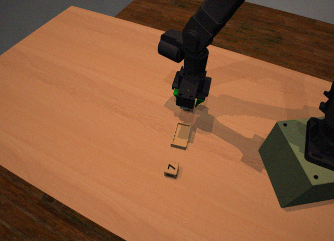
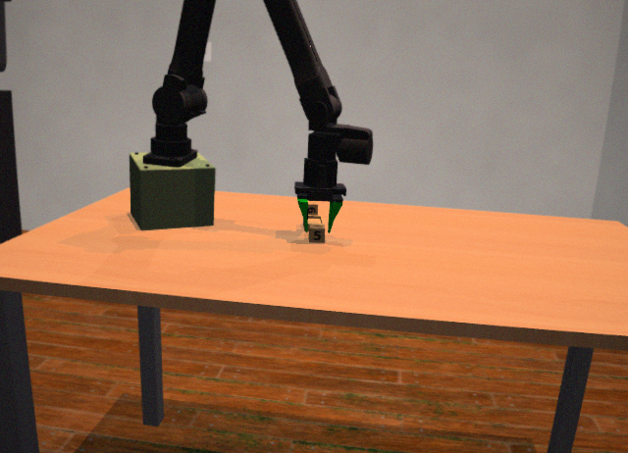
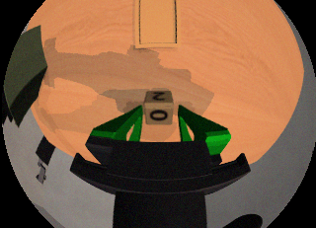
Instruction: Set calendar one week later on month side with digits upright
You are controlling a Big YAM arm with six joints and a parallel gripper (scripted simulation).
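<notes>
The tray lies 11 cm to the left of my hand, 2 cm below it and 2 cm behind it.
</notes>
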